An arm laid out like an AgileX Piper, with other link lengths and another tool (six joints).
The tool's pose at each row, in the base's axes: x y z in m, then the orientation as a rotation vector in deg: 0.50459 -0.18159 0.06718 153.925 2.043 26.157; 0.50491 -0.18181 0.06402 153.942 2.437 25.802; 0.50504 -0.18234 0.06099 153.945 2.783 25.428; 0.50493 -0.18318 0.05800 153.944 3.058 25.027; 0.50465 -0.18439 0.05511 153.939 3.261 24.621; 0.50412 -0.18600 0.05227 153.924 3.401 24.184; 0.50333 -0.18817 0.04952 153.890 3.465 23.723; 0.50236 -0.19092 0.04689 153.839 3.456 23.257; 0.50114 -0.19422 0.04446 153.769 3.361 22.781; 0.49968 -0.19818 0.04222 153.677 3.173 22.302
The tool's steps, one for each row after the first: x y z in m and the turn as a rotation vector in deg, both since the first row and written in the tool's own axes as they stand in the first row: -0.00070 -0.00109 0.00291 0.021 -0.190 -0.331; -0.00157 -0.00183 0.00577 0.022 -0.399 -0.633; -0.00268 -0.00226 0.00864 0.007 -0.636 -0.892; -0.00395 -0.00231 0.01151 -0.021 -0.888 -1.103; -0.00549 -0.00195 0.01442 -0.070 -1.170 -1.277; -0.00729 -0.00104 0.01739 -0.150 -1.478 -1.406; -0.00928 0.00045 0.02043 -0.255 -1.799 -1.487; -0.01149 0.00254 0.02343 -0.391 -2.138 -1.514; -0.01394 0.00532 0.02645 -0.561 -2.492 -1.480
